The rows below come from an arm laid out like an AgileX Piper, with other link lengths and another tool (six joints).
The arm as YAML. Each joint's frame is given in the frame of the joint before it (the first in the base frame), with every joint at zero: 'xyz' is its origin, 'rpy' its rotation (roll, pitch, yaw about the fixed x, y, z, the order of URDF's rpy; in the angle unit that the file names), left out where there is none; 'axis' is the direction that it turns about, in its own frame. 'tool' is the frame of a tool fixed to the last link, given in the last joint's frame.
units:
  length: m
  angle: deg
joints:
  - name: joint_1
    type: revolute
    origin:
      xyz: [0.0, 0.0, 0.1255]
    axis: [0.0, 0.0, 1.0]
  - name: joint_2
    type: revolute
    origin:
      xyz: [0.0, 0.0, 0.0]
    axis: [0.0, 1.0, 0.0]
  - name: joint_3
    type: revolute
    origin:
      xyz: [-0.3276, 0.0, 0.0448]
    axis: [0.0, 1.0, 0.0]
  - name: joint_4
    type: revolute
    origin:
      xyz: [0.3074, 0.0, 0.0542]
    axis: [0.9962, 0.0, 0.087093]
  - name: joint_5
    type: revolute
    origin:
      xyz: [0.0, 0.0, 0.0]
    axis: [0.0, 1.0, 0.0]
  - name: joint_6
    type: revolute
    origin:
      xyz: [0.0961, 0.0, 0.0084]
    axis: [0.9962, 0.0, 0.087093]
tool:
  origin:
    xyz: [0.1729, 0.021, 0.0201]
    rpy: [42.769, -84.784, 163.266]
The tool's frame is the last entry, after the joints.
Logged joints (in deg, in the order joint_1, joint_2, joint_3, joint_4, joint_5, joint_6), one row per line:
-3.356, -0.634, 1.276, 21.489, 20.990, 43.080
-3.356, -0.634, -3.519, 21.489, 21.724, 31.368
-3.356, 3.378, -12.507, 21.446, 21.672, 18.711
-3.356, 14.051, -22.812, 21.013, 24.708, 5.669
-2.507, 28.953, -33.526, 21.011, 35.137, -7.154
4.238, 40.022, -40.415, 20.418, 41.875, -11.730
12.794, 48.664, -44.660, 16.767, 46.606, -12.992
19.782, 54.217, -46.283, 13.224, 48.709, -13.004
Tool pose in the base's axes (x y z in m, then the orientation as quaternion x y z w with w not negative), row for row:
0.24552, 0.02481, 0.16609, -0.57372, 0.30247, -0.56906, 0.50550
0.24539, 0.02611, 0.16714, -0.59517, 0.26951, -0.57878, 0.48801
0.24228, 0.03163, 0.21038, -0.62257, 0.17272, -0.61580, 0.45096
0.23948, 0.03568, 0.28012, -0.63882, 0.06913, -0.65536, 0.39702
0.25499, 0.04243, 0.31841, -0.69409, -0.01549, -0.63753, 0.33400
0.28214, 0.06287, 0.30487, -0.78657, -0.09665, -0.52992, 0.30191
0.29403, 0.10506, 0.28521, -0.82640, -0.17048, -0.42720, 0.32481
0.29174, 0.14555, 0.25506, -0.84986, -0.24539, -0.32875, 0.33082
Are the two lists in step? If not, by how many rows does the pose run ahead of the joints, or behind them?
The pose runs 1 row behind the joints: the pose in row i belongs to the joints in row i - 1.
